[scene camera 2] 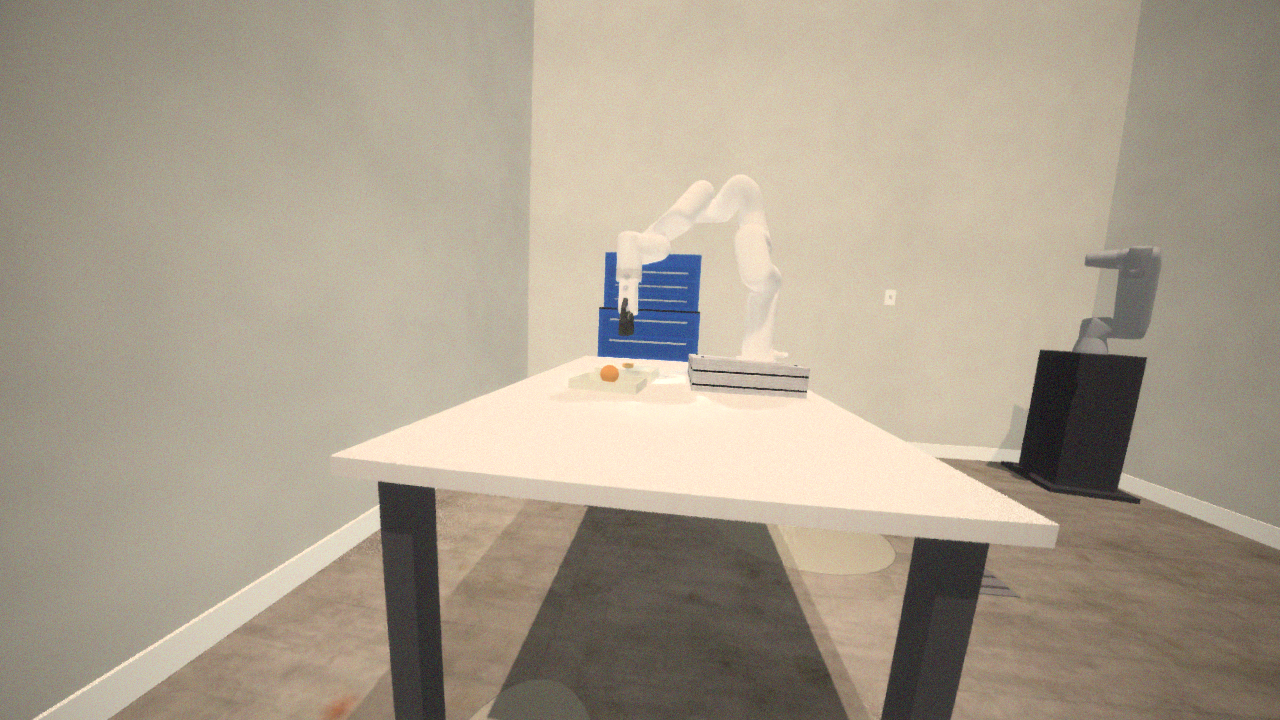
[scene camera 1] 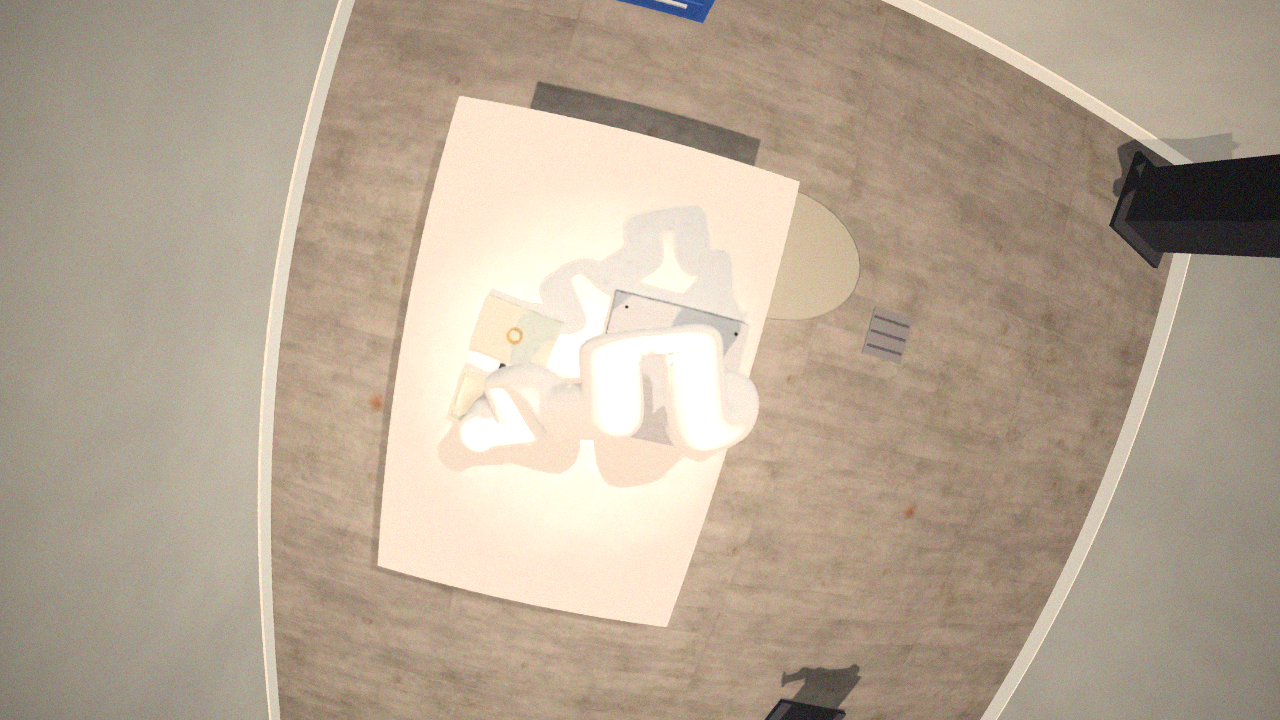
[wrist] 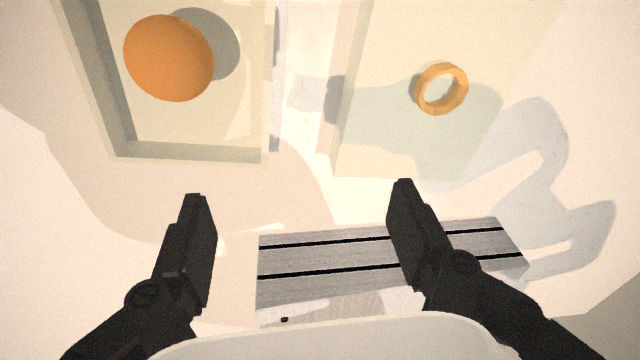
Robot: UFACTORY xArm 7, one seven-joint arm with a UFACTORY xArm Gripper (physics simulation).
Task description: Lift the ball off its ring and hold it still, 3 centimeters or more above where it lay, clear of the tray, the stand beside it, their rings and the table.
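Places are measured from the arm's base along level axes (x ahead, y left, z up), in metres.
Where they show: gripper, fingertip midpoint: (scene camera 2: 626, 335) (wrist: 302, 206); arm's base, link origin: (scene camera 2: 755, 361).
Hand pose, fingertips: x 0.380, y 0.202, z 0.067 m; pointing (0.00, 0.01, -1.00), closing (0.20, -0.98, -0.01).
Note:
Things, the pixels of their top centre, and the offset from my fingertips. "pt": a spot on its surface instead. Level surfaces: height alone.
- orange ball, top centre: (wrist: 159, 76) (scene camera 2: 609, 365) 0.016 m ahead, 0.082 m left, 0.082 m down
- shallow pale tray, top centre: (wrist: 174, 55) (scene camera 1: 490, 407) (scene camera 2: 609, 377) 0.016 m ahead, 0.082 m left, 0.118 m down
- orange ring, surface spot: (wrist: 439, 109) (scene camera 2: 632, 364) pt 0.014 m ahead, 0.113 m right, 0.102 m down
- white table, surface height: 0.146 m down
The orange ball (scene camera 2: 609, 373) (wrist: 168, 57) sits in the shallow pale tray (scene camera 1: 465, 391) (scene camera 2: 595, 385) (wrist: 190, 151), at the upper left of the wrist view. The arm hides it in scene camera 1, and its own ring does not show beneath it. The pale stand (scene camera 1: 490, 326) (wrist: 372, 162) is beside the tray, with an orange ring (scene camera 2: 628, 365) (wrist: 439, 109) lying on it and no ball on that ring. My gripper (scene camera 2: 626, 333) (wrist: 302, 206) is open and empty, pointing down high above the tray and stand. In the wrist view the ball is beyond the left fingertip, not between the fingers.
The grey striped base block (scene camera 1: 644, 311) (scene camera 2: 748, 379) (wrist: 325, 259) under my arm stands on the white table (scene camera 1: 537, 546) (scene camera 2: 680, 456). A narrow gap separates the tray and stand. A blue cabinet (scene camera 2: 657, 326) and a black pedestal (scene camera 2: 1081, 420) stand away from the table.

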